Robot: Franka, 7 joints.
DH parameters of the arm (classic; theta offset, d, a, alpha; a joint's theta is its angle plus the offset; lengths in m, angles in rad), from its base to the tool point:
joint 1: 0 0.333 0 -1.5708
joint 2: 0 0 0 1.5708
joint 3: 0 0.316 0.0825 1.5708
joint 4: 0 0 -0.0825 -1.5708
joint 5: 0 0.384 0 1.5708
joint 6: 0 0 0.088 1.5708
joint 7: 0 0.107 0 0
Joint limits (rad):
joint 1: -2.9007..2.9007
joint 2: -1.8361..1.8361
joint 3: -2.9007..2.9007
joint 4: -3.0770..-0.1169
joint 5: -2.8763..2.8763
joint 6: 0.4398..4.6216
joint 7: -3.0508..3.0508
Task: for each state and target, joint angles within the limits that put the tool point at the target. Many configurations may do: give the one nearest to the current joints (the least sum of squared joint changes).
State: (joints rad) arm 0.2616 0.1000 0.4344 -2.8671 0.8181 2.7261 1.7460
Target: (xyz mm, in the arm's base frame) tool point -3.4 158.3 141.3
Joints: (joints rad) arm 0.5501 0.0291 0.7464 -3.0770 0.7871 2.0068 1.7460
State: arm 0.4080 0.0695 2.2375 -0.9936 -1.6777 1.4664 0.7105
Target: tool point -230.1 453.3 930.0
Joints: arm 0.1233 -0.0566 2.0287 -1.1449 -1.7189 1.7647 0.7105
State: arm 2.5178 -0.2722 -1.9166 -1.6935 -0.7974 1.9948 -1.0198
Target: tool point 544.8 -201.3 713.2
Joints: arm 2.0900 0.0027 -2.3460 -1.5075 -0.8454 1.8648 -1.0198
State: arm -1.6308 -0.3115 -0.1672 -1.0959 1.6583 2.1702 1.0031
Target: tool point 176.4 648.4 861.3
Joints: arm -1.8406 -1.1807 -0.0978 -0.4504 1.7283 2.3071 1.0031
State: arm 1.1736 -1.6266 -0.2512 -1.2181 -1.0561 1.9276 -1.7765
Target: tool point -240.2 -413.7 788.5
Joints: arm 0.8889 -1.8361 0.0105 -1.5757 -0.9321 1.6487 -1.7765
